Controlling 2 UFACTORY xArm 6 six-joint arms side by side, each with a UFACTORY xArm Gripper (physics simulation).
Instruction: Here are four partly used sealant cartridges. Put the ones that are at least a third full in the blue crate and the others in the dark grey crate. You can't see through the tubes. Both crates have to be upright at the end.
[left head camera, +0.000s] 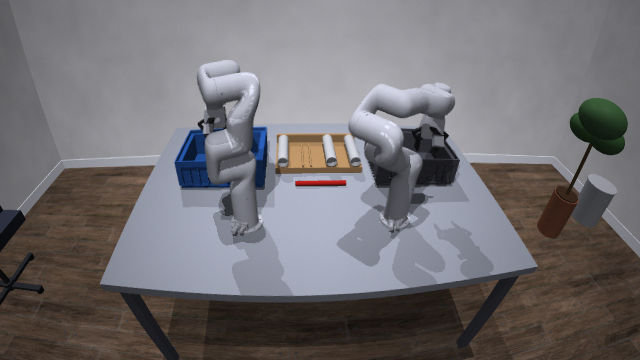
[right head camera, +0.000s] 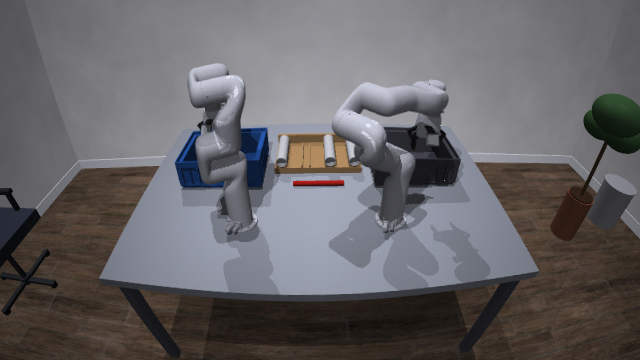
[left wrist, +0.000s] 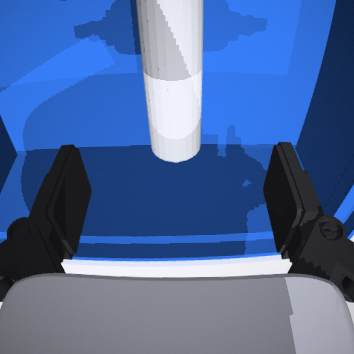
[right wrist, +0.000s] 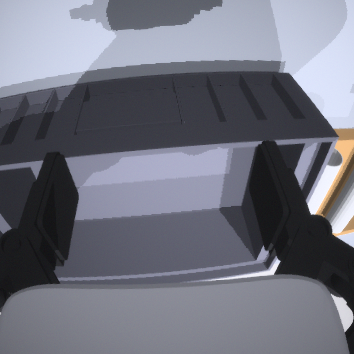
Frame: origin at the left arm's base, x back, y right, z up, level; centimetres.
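Where they show: left gripper, fingertip midpoint: (left wrist: 175, 165); right gripper, fingertip midpoint: (left head camera: 426, 150) (right head camera: 423, 149) (right wrist: 160, 168); left arm's base at its link origin: (left head camera: 246, 222) (right head camera: 241, 222); right arm's base at its link origin: (left head camera: 394, 219) (right head camera: 390, 219).
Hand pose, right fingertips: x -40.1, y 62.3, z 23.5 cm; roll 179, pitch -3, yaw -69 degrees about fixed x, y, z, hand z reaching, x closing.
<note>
Each offset is from my right fingertips to the top centre of the thing. Level surfaces: height alone.
A white cartridge @[dx +10.9, dy -90.8, dz -16.8 cm] (left wrist: 175, 95) lies inside the blue crate (left head camera: 222, 175) (right head camera: 250, 172) (left wrist: 325, 90) at the left. My left gripper (left wrist: 175, 165) is open above that crate, apart from the cartridge. Three more white cartridges lie in the wooden tray: one @[dx -7.1, dy -65.1, dz -14.9 cm] (left head camera: 283, 150) (right head camera: 283, 150) at its left side, one @[dx -14.9, dy -44.6, dz -15.0 cm] (left head camera: 329, 150) (right head camera: 329, 150) right of the middle and one @[dx -18.8, dy -34.3, dz -15.0 cm] (left head camera: 352, 150) (right head camera: 353, 157) at its right side. My right gripper (right wrist: 160, 168) is open and empty over the dark grey crate @[dx -21.2, dy -5.2, dz -8.8 cm] (left head camera: 440, 172) (right head camera: 442, 172) (right wrist: 130, 110). Both crates stand upright. The inside of the tubes does not show.
The wooden tray (left head camera: 320, 170) (right head camera: 320, 170) (right wrist: 345, 135) stands between the crates and has thin marks on its floor. A red bar @[dx +6.7, dy -42.2, dz -21.3 cm] (left head camera: 320, 183) (right head camera: 318, 183) lies on the table @[dz -23.5 cm] (left head camera: 320, 240) (right head camera: 315, 240) in front of it. The two arm bases stand in front of the crates.
</note>
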